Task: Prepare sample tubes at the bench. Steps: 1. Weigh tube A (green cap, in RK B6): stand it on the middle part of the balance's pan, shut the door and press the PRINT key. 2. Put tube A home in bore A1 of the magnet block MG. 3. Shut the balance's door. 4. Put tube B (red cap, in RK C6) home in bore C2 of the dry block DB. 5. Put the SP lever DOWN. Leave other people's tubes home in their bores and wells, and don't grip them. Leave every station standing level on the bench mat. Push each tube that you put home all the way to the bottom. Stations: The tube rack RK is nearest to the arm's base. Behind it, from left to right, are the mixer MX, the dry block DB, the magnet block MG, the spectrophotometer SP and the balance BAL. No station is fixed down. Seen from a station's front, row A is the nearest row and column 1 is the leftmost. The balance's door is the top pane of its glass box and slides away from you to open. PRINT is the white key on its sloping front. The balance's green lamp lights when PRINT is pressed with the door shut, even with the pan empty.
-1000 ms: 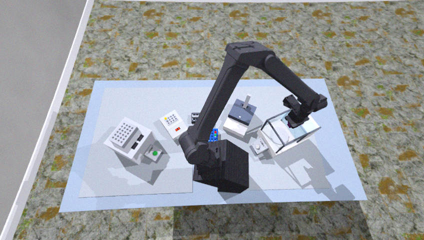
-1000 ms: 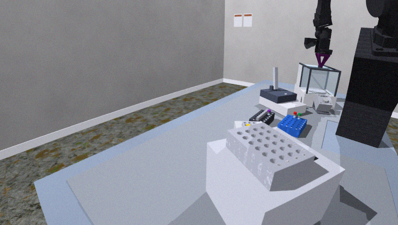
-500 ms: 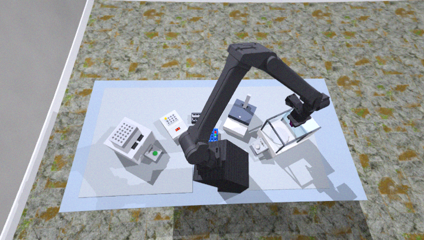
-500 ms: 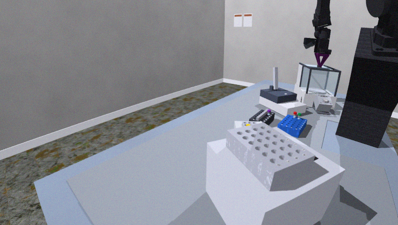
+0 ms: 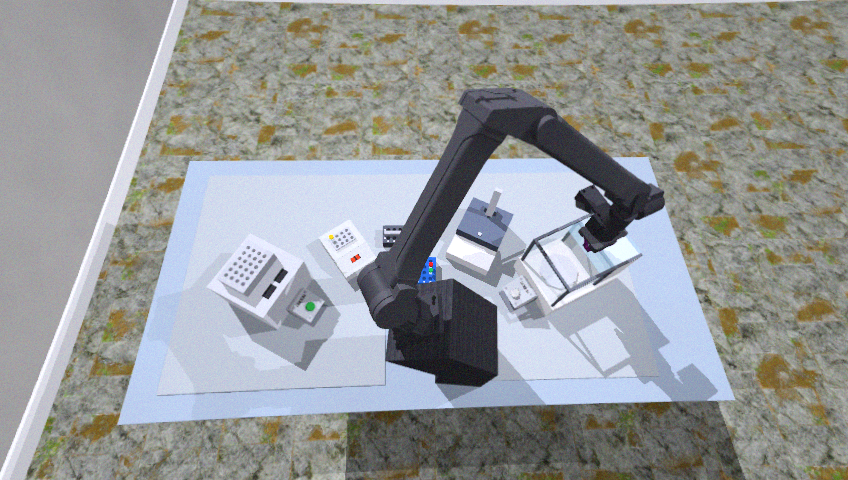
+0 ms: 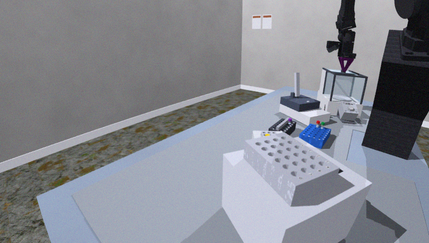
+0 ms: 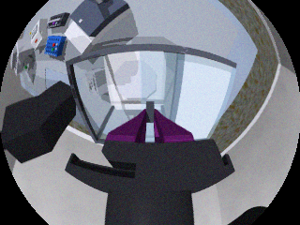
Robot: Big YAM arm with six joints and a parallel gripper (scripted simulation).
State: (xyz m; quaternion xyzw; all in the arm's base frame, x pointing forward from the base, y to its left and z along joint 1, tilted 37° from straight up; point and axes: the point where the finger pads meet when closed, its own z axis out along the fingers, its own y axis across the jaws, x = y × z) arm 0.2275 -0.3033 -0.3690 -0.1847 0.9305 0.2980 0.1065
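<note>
The SP lever is 19 cm ahead of my hand, 22 cm to the left of it and 8 cm below it. Round my hand: balance door 1 cm ahead, 3 cm to the right, 1 cm below; then white print key 7 cm behind, 17 cm to the left, 15 cm below; then round pan 1 cm behind, 4 cm to the left, 14 cm below.
</note>
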